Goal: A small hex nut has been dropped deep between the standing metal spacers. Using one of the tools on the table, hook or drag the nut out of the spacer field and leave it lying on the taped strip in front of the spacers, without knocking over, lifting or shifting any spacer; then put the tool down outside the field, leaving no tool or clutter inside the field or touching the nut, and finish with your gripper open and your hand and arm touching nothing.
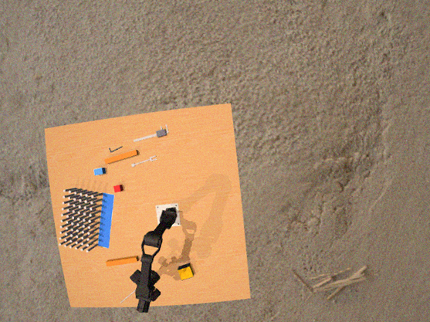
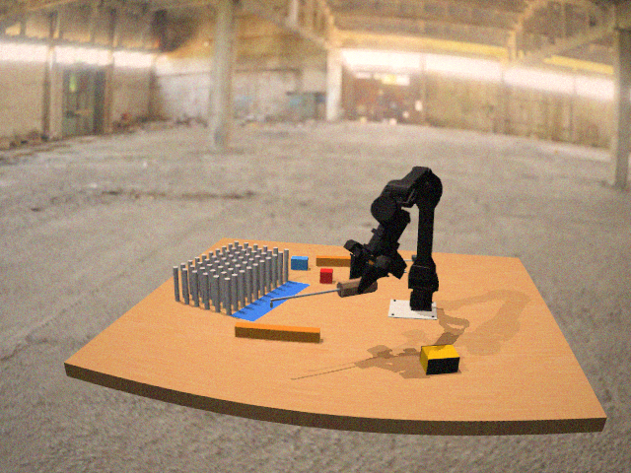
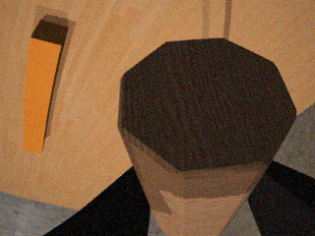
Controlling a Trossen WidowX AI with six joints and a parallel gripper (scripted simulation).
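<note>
Right now my gripper tip is 350 mm to the left of the blue taped strip, 270 mm short of it and 170 mm above it. The rest, counted from my gripper tip: red cube (560 mm to the right, 150 mm below, 130 mm ahead); yellow block (220 mm behind, 150 mm below, 40 mm to the left); wooden-handled rod tool (80 mm ahead, 60 mm to the left).
</note>
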